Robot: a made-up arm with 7 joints. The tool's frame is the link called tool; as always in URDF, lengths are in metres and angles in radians. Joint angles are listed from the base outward.
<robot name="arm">
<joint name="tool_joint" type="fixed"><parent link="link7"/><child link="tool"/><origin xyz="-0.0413 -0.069 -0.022" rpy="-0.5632 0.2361 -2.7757"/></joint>
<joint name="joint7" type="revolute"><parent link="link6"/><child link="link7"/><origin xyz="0.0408 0.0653 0.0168" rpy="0 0 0"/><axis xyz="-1 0 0"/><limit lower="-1.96" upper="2.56"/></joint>
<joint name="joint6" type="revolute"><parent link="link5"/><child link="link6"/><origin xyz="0.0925 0.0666 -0.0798" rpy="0 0 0"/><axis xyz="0 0 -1"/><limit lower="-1.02" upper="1.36"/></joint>
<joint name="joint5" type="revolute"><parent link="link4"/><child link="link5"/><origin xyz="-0.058 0.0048 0.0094" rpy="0 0 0"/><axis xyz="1 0 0"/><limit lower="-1.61" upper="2.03"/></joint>
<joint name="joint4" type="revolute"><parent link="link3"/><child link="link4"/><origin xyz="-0.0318 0.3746 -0.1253" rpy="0 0 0"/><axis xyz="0 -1 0"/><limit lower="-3.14" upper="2.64"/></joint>
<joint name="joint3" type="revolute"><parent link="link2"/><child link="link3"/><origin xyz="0.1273 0.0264 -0.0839" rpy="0 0 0"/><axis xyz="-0.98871 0.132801 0.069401"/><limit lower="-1.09" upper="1.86"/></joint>
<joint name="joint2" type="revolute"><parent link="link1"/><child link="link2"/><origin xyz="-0.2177 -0.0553 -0.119" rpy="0 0 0"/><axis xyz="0 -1 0"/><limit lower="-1.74" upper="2.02"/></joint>
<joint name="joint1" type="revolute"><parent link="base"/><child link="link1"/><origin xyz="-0.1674 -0.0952 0.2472" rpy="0 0 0"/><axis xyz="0.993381 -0.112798 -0.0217"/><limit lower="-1.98" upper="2.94"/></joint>
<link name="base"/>
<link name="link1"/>
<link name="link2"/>
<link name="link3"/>
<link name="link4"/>
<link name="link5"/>
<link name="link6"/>
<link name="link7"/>
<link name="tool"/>
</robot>
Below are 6 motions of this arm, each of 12 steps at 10 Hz.
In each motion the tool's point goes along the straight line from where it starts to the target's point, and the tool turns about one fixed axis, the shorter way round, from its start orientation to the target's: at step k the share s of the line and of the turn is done. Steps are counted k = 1, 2, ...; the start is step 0. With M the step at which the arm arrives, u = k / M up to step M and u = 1 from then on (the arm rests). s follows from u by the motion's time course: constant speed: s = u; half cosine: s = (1 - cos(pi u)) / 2; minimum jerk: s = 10 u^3 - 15 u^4 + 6 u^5.
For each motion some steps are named. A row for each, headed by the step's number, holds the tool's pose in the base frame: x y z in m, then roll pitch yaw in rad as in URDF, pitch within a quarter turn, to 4 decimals.
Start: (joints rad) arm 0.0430 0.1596 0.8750 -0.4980 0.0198 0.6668 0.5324
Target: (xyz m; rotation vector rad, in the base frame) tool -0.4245 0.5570 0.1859 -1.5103 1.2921 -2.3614
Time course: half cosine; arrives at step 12
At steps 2, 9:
2: -0.2628 0.0919 -0.3405 0.7278 -0.1912 2.6387
9: -0.3991 0.4840 0.1033 -0.9181 -0.8824 -2.7101

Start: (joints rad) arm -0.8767 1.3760 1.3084 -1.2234 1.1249 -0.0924 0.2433
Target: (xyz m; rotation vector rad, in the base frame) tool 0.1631 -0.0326 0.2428 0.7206 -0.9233 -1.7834
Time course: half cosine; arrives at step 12
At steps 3, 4, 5, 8, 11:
3: 0.1667 -0.2331 0.1490 0.4619 0.8762 -2.7915
4: 0.1662 -0.2088 0.1603 0.5963 0.8054 -2.6259
5: 0.1657 -0.1805 0.1736 0.7193 0.7071 -2.4650
8: 0.1641 -0.0913 0.2153 0.9409 0.3357 -2.1095
11: 0.1632 -0.0366 0.2409 0.9988 0.0856 -1.9494

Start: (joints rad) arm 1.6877 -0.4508 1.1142 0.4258 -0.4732 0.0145 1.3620
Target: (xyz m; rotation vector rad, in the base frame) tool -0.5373 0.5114 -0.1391 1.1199 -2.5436 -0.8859
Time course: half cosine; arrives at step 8
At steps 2, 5, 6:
2: -0.4885 0.5863 0.2701 1.0136 0.2133 -2.5278
5: -0.5196 0.5385 0.0089 1.9630 0.1335 -2.3632
6: -0.5289 0.5243 -0.0689 2.2393 0.0848 -2.3363

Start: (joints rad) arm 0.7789 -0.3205 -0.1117 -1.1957 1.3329 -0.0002 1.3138
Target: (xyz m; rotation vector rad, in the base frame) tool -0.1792 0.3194 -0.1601 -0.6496 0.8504 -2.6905
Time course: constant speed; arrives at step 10
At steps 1, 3, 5, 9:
1: -0.2142 0.4063 0.2296 -1.8638 -0.3394 -2.0460
3: -0.2064 0.3870 0.1430 -1.6098 -0.4092 -2.1921
5: -0.1986 0.3677 0.0564 -1.3416 -0.4416 -2.3560
9: -0.1831 0.3291 -0.1168 -0.8064 -0.3839 -2.6822

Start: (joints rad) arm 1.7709 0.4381 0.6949 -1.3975 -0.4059 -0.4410 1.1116
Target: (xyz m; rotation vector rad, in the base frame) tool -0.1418 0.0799 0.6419 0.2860 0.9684 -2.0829
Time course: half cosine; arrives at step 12
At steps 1, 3, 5, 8, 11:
1: -0.1091 0.3880 0.5685 -0.5802 0.1753 -1.7015
3: -0.1134 0.3474 0.5782 -0.5770 0.2225 -1.7902
5: -0.1208 0.2772 0.5949 -0.5816 0.3041 -1.9461
8: -0.1335 0.1583 0.6232 -0.6212 0.4373 -2.2227
11: -0.1412 0.0852 0.6406 -0.6670 0.5119 -2.4045

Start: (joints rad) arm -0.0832 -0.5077 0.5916 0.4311 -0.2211 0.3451 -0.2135
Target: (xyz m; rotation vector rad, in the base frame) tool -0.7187 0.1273 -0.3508 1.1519 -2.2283 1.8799
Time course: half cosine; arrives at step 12
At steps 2, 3, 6, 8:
2: -0.5288 0.0704 -0.3749 -0.1294 -0.0365 -2.7317
3: -0.5449 0.0753 -0.3728 -0.2710 -0.0788 -2.7478
6: -0.6169 0.0968 -0.3637 -0.9079 -0.2766 -2.7426
8: -0.6678 0.1121 -0.3573 -1.3840 -0.3945 -2.6604

